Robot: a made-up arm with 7 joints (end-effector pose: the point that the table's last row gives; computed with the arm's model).
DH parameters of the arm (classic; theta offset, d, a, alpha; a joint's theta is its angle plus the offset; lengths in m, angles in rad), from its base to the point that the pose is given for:
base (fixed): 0 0.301 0.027 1.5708
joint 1: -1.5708 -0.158 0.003 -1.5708
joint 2: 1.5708 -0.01 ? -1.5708
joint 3: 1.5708 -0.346 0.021 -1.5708
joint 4: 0 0.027 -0.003 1.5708
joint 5: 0 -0.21 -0.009 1.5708
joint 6: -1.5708 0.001 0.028 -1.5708
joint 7: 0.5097 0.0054 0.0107 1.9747
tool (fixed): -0.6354 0.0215 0 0
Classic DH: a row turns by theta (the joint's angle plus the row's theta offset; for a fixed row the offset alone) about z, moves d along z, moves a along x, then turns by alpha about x.
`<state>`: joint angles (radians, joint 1 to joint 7).
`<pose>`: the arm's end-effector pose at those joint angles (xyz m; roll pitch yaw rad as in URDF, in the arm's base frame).
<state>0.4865 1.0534 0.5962 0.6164 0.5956 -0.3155 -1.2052</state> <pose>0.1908 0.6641 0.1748 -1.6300 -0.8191 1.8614</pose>
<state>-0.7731 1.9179 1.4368 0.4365 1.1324 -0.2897 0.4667</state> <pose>0.2423 0.6581 0.5147 -0.1277 -0.6516 -0.9154</pose>
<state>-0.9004 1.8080 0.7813 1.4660 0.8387 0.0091 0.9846</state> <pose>0.3301 0.4640 0.3171 -1.3739 0.2781 -1.8426</pose>
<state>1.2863 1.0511 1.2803 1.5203 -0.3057 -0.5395 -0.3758</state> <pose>0.0096 0.5489 0.3812 2.8798 -0.9314 -2.1663</pose>
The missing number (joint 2, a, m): 0.021
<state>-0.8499 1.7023 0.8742 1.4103 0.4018 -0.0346 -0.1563</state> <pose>0.3019 0.5068 0.3505 -0.1198 0.2750 -0.7494</pose>
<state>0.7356 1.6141 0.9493 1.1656 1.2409 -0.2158 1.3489</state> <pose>-0.0182 0.5726 0.5413 0.5565 0.2476 -1.7083</pose>
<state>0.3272 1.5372 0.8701 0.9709 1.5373 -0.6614 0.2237</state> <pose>0.0691 0.6522 0.4727 1.4658 -0.7244 -2.2698</pose>
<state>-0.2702 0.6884 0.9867 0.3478 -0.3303 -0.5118 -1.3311</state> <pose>-0.0263 0.5721 -0.0709 -0.0433 -0.4335 0.9017</pose>
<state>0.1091 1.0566 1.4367 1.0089 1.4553 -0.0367 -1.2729</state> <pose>0.0594 0.6705 0.2225 -2.5894 -0.0695 2.1667</pose>
